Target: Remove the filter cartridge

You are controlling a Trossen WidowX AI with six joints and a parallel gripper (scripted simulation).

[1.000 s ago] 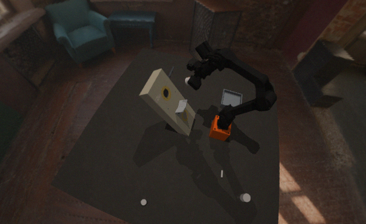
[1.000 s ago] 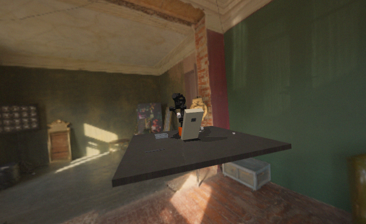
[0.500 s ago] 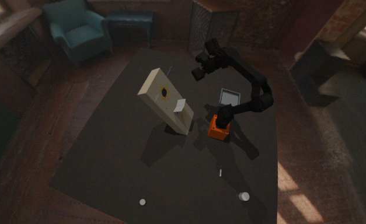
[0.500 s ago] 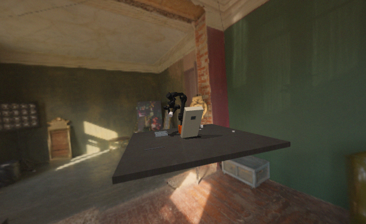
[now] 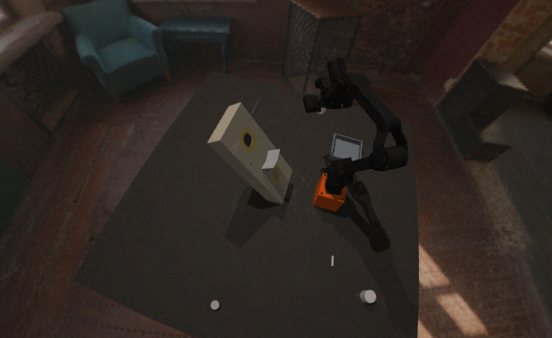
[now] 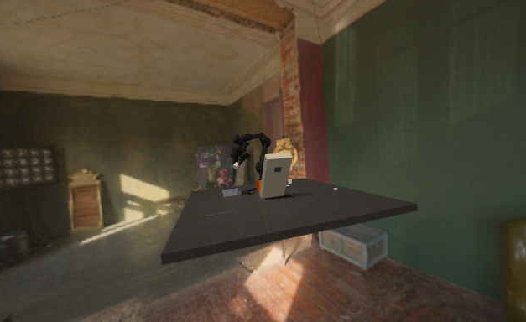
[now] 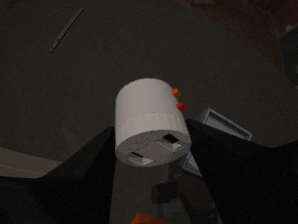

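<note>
My gripper tip is now 25 cm above the tray and 20 cm past it. Round my gripper tip: round filter cartridge (right at my gripper tip); grey bracket (22 cm to the left, 17 cm ahead, 11 cm below); beige service panel (23 cm ahead, 20 cm to the left, 9 cm below).
</note>
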